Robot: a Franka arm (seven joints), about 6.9 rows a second.
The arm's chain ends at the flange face. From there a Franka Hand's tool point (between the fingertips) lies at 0.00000 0.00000 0.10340 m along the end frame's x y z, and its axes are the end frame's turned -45 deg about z.
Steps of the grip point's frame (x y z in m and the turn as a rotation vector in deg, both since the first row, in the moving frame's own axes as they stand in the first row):
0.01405 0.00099 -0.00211 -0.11 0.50 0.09
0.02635 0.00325 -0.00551 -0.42 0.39 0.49
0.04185 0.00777 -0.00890 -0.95 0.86 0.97
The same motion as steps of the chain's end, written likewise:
0.00986 -0.00874 -0.00211 0.28 0.43 0.09
0.01990 -0.01638 -0.00550 -0.02 0.57 0.49
0.03278 -0.02423 -0.00887 -0.06 1.28 0.97

